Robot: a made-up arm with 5 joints.
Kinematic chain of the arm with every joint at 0, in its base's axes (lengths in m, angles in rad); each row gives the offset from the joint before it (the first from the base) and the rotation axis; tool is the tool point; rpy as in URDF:
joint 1: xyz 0 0 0.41 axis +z
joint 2: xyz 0 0 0 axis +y
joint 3: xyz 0.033 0 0.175 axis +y
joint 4: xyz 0.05 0 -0.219 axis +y
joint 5: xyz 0.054 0 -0.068 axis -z
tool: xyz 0 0 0 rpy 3.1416 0 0
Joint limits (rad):
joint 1: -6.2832..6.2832
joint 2: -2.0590..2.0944
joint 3: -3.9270..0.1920
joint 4: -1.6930..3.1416
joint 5: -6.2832..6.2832
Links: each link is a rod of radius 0.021 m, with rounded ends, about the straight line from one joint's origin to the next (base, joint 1, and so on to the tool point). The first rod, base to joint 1, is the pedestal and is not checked.
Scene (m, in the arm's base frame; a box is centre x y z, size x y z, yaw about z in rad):
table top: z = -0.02
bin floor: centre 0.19 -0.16 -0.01 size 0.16 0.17 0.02 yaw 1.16
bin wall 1: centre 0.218 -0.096 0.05 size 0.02 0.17 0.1 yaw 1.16
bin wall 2: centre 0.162 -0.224 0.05 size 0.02 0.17 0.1 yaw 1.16
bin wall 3: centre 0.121 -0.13 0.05 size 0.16 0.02 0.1 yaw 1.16
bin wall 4: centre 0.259 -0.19 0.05 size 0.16 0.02 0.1 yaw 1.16
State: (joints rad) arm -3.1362 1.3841 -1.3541 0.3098 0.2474
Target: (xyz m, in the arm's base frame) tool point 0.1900 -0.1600 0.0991
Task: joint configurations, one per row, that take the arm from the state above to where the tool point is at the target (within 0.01 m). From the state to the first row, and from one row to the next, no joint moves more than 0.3 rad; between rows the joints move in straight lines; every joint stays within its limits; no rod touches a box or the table.
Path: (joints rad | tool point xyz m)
1: -2.8655 1.3359 -1.3143 0.3199 0.2474 | -0.2417 -0.0685 0.1164
2: -2.5948 1.2878 -1.2745 0.3300 0.2474 | -0.2155 -0.1312 0.1253
3: -2.3241 1.2396 -1.2347 0.3401 0.2474 | -0.1730 -0.1845 0.1342
4: -2.0534 1.1915 -1.1949 0.3502 0.2474 | -0.1175 -0.2243 0.1430
5: -1.7827 1.1433 -1.1551 0.3603 0.2474 | -0.0532 -0.2474 0.1518
6: -1.5120 1.0951 -1.1153 0.3704 0.2474 | 0.0148 -0.2521 0.1605
7: -1.2413 1.0470 -1.0755 0.3805 0.2474 | 0.0814 -0.2380 0.1690
8: -0.9706 0.9988 -1.0357 0.3906 0.2474 | 0.1413 -0.2064 0.1775
9: -0.6999 0.9506 -0.9959 0.4008 0.2474 | 0.1900 -0.1600 0.1858
10: -0.6999 1.1905 -1.1953 0.3521 0.2474 | 0.1938 -0.1632 0.1432
11: -0.6999 1.4303 -1.3948 0.3034 0.2474 | 0.1900 -0.1600 0.0991

